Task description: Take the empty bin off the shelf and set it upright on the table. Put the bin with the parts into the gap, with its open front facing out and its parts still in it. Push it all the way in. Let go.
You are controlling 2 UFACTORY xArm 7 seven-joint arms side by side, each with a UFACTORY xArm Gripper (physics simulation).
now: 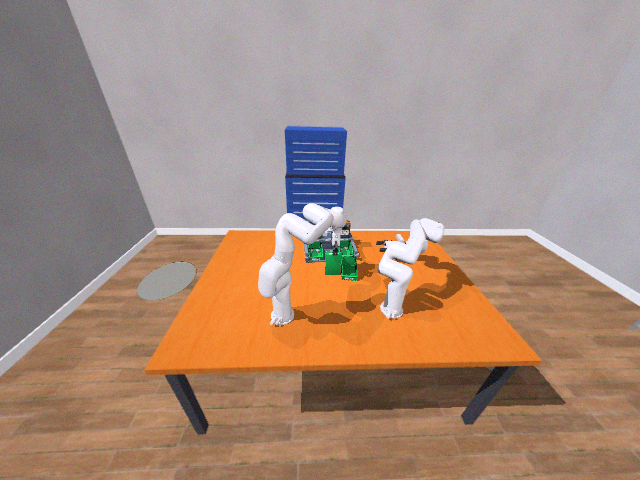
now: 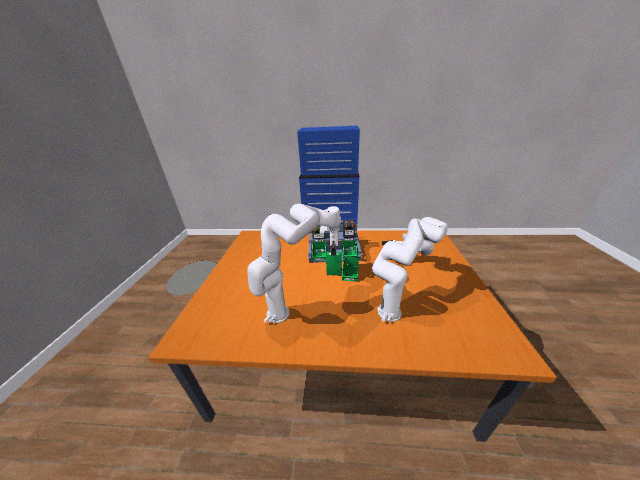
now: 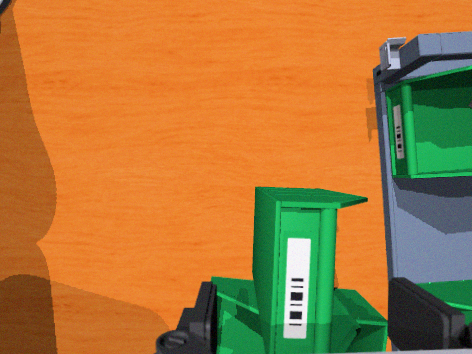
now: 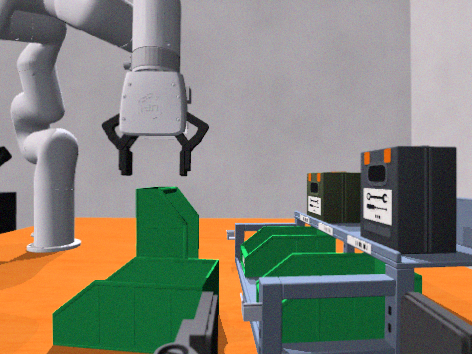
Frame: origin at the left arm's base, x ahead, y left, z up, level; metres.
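Where they show: left gripper, fingertip midpoint: [image 1: 334, 251] [image 2: 333, 251] [image 3: 302, 309] [image 4: 155, 175]; right gripper, fingertip midpoint: [image 1: 377, 246] [image 2: 382, 246] [image 4: 308, 323]; left arm's base, link origin: [image 1: 282, 315] [image 2: 278, 313] [image 4: 55, 246]; right arm's base, link origin: [image 1: 391, 309] [image 2: 389, 312].
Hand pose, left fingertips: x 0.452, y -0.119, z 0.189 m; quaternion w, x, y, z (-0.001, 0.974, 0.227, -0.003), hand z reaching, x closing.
Observation:
Each offset is from my left fingertips to the centre of the thing.
A green bin @(dx +0.022, dy +0.011, dz -0.104 m) [image 1: 332, 263] [image 2: 333, 263] [image 3: 327, 280] [image 4: 162, 225] stands on its back end on the table, labelled front lip up. A second green bin @(dx +0.064, dy -0.092, dz -0.151 m) [image 1: 349, 268] [image 2: 350, 268] [image 4: 125, 315] sits upright to its right; its contents are too small to tell. My left gripper [image 3: 302, 309] [image 4: 155, 175] is open above the bin on end, fingers apart and pointing down, with nothing between them. The grey rack @(dx +0.237, dy +0.121, dz -0.108 m) [image 3: 425, 47] [image 4: 325, 285] has a gap on its lower level between two green bins. My right gripper [image 1: 381, 246] [image 4: 308, 323] is open and empty, right of the rack.
The rack's lower level holds a green bin @(dx +0.153, dy +0.205, dz -0.145 m) [image 1: 315, 251] [image 3: 435, 130] left of the gap and a green bin @(dx +0.269, dy +0.009, dz -0.145 m) [image 4: 340, 317] right of it. A grey toolbox @(dx +0.352, dy +0.054, dz -0.026 m) [image 4: 407, 200] and a dark green toolbox @(dx +0.239, dy +0.256, dz -0.039 m) [image 4: 332, 197] stand on its upper level. A blue cabinet [image 1: 315, 155] [image 2: 328, 155] stands behind the table.

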